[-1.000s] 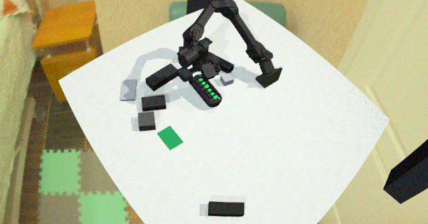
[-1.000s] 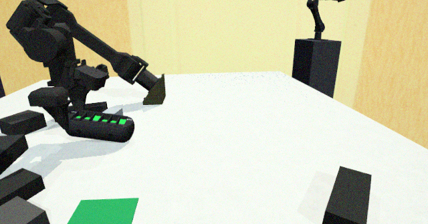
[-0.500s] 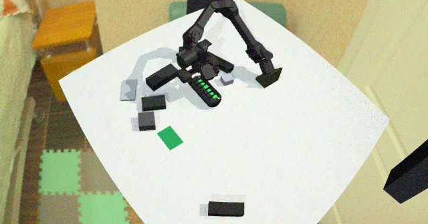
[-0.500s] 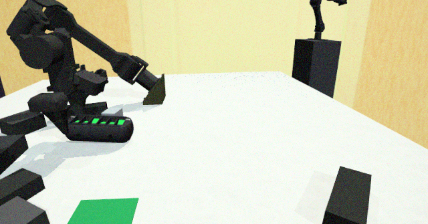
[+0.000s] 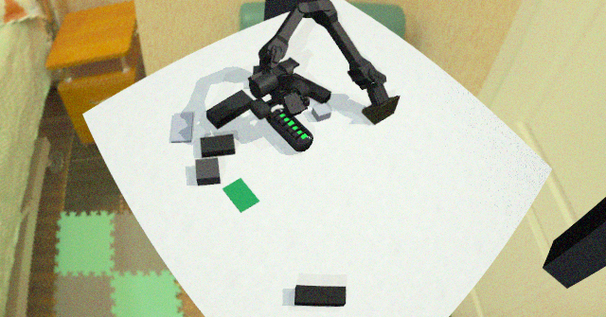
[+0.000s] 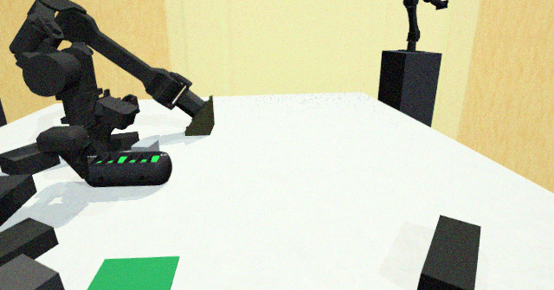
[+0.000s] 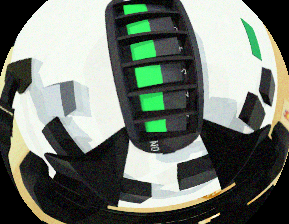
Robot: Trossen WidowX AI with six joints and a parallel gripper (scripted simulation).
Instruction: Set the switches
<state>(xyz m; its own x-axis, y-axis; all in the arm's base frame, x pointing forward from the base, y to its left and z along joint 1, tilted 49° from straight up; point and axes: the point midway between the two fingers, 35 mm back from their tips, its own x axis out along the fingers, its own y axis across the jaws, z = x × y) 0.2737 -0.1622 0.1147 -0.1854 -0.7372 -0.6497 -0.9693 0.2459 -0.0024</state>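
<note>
My gripper tip is now 13 cm past the small grey cube, 7 cm to the right of it and 1 cm above it. From my gripper tip the other things lie so: green card (26 cm ahead, 11 cm to the left, 3 cm below); light grey plate (24 cm ahead, 20 cm to the right, 2 cm below).
</note>
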